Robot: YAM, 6 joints.
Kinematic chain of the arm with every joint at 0, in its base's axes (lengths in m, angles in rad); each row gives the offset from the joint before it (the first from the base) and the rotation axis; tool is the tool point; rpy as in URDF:
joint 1: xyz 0 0 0.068 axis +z
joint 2: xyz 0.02 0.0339 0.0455 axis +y
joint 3: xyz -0.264 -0.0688 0 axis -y
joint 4: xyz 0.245 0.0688 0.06 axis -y
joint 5: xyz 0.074 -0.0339 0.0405 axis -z
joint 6: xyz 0.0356 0 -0.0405 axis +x
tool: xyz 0 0 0 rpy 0 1.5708 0
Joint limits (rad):
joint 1: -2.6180..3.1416
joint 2: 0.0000..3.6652
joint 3: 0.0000..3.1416
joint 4: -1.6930..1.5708
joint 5: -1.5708..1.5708
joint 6: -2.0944..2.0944
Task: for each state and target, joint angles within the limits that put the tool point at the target. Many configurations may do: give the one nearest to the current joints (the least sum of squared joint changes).
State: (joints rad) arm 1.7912 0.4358 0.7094 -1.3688 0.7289 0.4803
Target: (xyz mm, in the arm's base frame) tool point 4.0 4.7 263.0
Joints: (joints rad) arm 1.8419 0.2277 0.7772 -1.5051 0.1441 0.4803
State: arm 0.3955 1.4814 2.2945 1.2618 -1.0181 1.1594
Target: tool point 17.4 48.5 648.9
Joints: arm 0.5415 1.3351 2.0857 1.5173 -1.1568 1.1594
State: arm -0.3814 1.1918 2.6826 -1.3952 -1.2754 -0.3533
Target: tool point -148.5 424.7 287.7
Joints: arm -1.1573 0.2680 3.0476 -1.6675 -1.3405 -0.3533
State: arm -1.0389 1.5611 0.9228 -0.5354 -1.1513 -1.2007
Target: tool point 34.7 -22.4 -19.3
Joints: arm -1.1662 2.6084 0.2851 -0.3333 -0.7054 -1.2007
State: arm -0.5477 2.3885 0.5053 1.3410 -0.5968 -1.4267
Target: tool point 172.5 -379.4 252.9
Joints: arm -1.1863 1.9807 1.0833 1.4091 -0.5173 -1.4267
